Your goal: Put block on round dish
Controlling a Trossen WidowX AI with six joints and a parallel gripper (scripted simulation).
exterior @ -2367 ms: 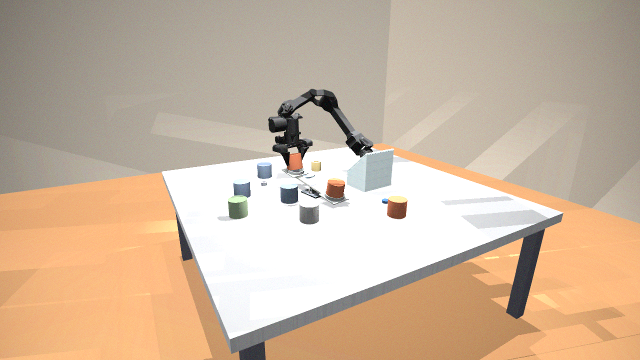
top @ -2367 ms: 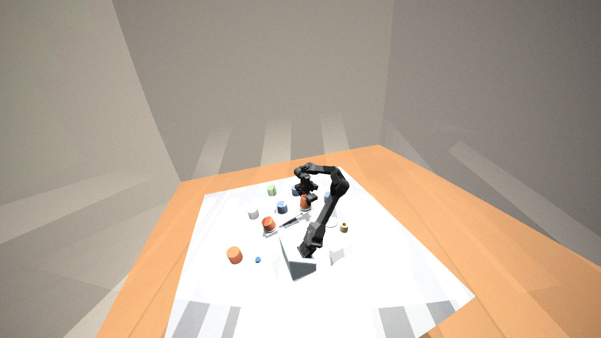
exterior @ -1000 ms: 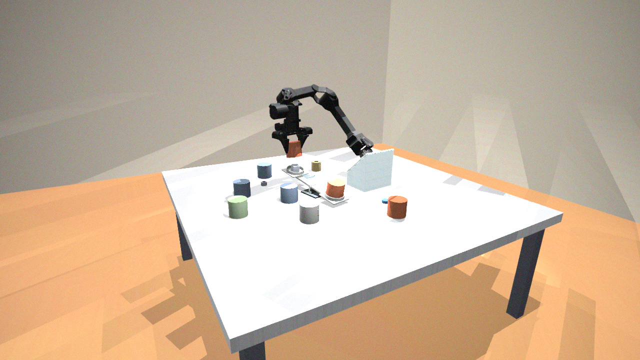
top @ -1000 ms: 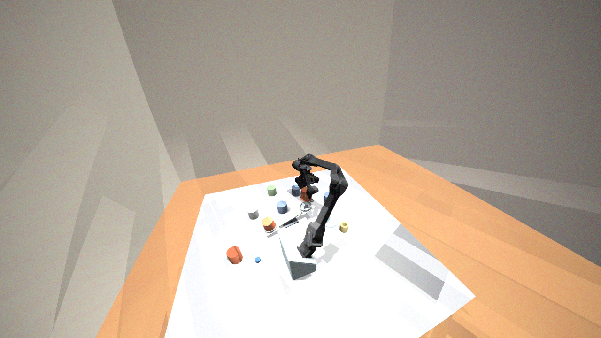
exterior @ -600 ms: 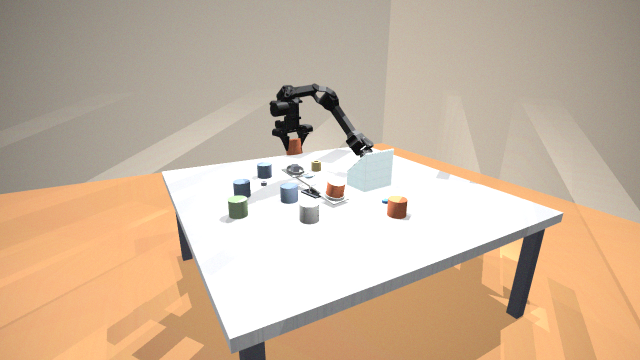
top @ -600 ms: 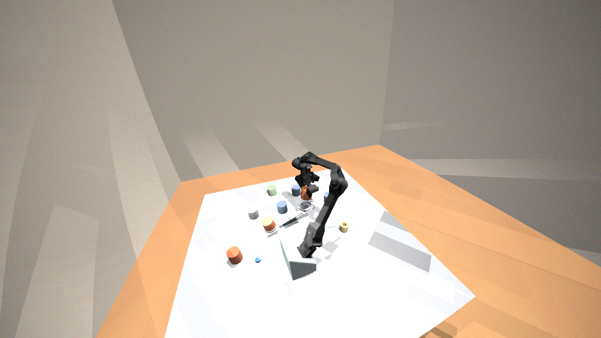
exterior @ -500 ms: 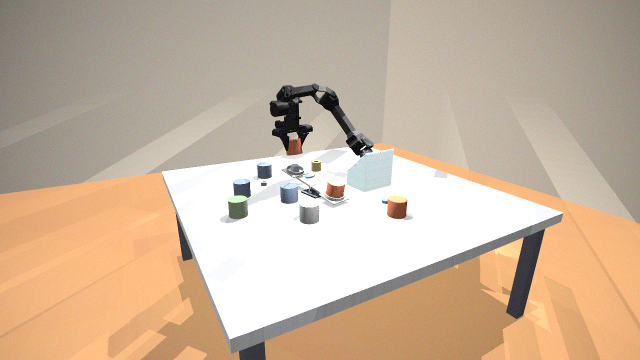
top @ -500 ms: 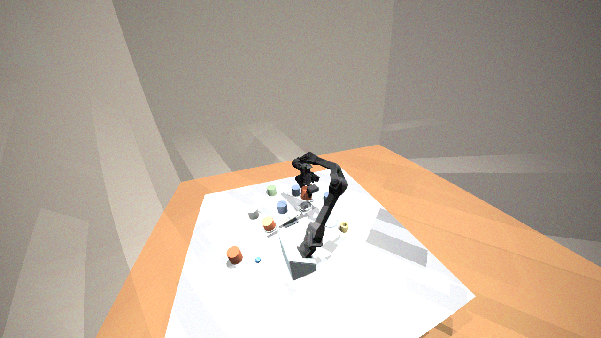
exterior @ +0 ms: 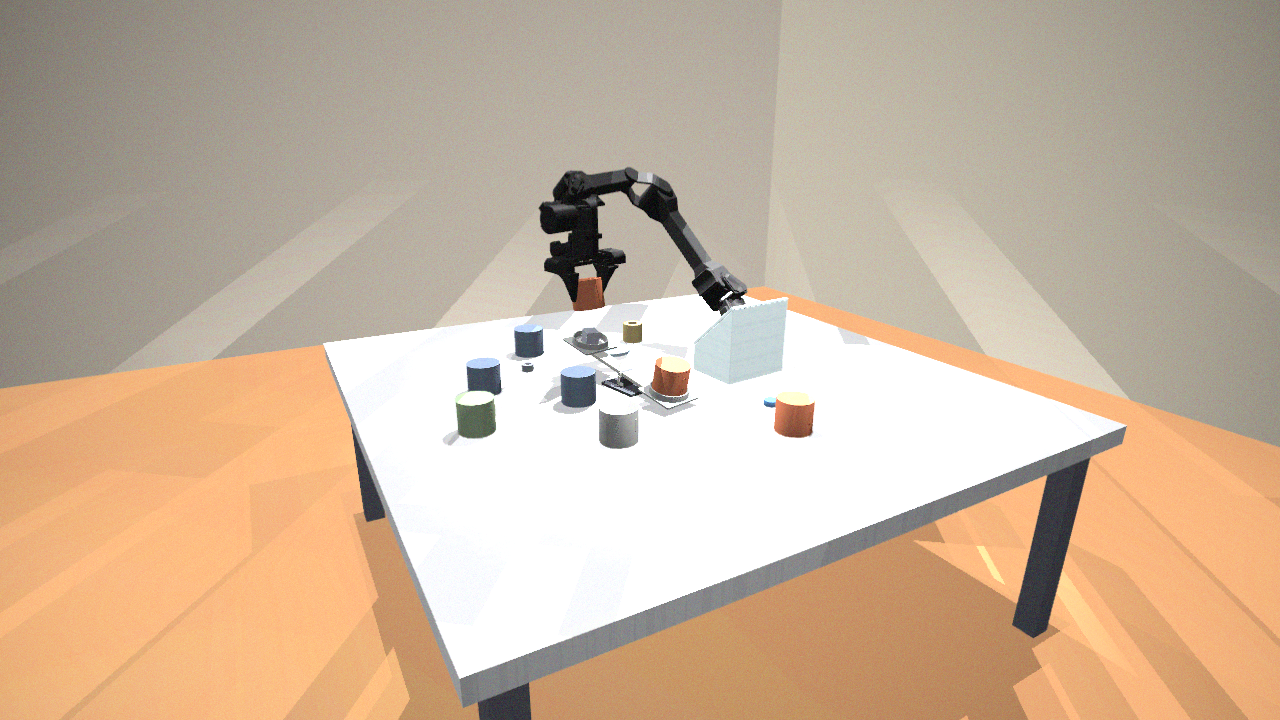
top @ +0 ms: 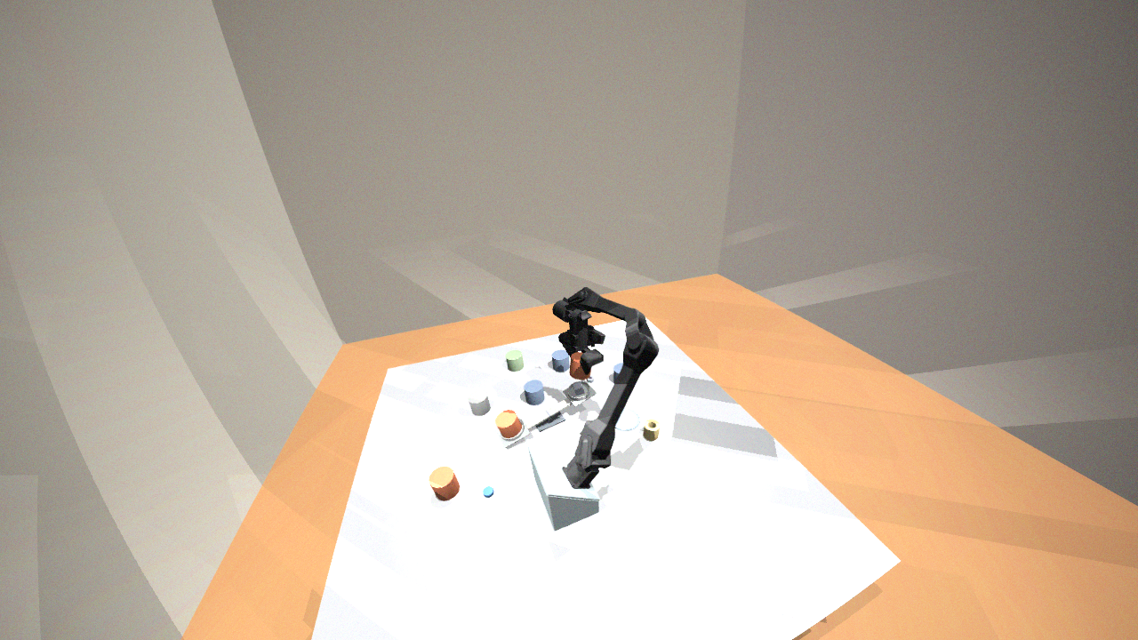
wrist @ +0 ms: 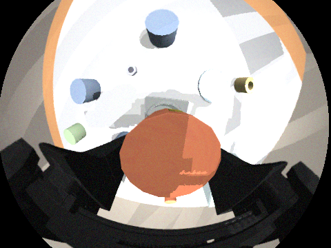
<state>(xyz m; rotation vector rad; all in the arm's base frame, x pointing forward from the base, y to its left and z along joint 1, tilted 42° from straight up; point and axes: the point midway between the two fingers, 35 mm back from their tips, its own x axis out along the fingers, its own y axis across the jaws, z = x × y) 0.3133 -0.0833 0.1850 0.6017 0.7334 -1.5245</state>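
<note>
Right now the grey block is 1 cm to the left of my gripper tip and 8 cm below it. From my gripper tip the other things lie so: balance (14 cm to the left, 13 cm below); then pale blue round dish (13 cm behind, 9 cm to the right, 17 cm below); then dark ring (11 cm ahead, 9 cm to the right, 16 cm below).
</note>
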